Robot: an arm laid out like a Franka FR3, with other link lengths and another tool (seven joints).
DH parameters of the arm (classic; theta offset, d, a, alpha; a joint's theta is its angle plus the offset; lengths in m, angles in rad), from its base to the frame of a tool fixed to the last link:
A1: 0 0.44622 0 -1.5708
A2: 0 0 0 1.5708
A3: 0 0.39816 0.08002 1.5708
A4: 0 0 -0.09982 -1.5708
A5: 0 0.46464 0 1.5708
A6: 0 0 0.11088 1.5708
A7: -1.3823 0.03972 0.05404 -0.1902
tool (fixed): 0 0.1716 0 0
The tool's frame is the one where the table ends.
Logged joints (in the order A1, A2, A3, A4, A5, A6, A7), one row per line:
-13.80 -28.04 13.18 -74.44 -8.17 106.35 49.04
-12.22 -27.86 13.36 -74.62 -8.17 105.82 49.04
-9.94 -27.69 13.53 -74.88 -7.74 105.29 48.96
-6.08 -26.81 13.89 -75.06 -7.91 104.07 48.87
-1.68 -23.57 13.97 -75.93 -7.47 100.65 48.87
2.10 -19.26 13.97 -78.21 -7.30 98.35 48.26
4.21 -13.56 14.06 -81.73 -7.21 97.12 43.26
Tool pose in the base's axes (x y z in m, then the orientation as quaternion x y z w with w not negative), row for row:
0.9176 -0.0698 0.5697 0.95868 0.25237 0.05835 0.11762
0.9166 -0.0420 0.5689 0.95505 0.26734 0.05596 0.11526
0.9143 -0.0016 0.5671 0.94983 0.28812 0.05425 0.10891
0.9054 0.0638 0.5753 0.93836 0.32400 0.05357 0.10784
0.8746 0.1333 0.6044 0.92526 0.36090 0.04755 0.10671
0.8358 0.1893 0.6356 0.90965 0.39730 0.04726 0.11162
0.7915 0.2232 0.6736 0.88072 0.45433 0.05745 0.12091
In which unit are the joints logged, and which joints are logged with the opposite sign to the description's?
The joints are logged in degrees. Opposite sign: A2.
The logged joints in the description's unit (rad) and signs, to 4 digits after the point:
-0.2409 0.4894 0.2300 -1.2992 -0.1426 1.8562 0.8559
-0.2133 0.4862 0.2332 -1.3024 -0.1426 1.8469 0.8559
-0.1735 0.4833 0.2361 -1.3069 -0.1351 1.8377 0.8545
-0.1061 0.4679 0.2424 -1.3100 -0.1381 1.8164 0.8529
-0.0293 0.4114 0.2438 -1.3252 -0.1304 1.7567 0.8529
0.0367 0.3362 0.2438 -1.3650 -0.1274 1.7165 0.8423
0.0735 0.2367 0.2454 -1.4265 -0.1258 1.6951 0.7550

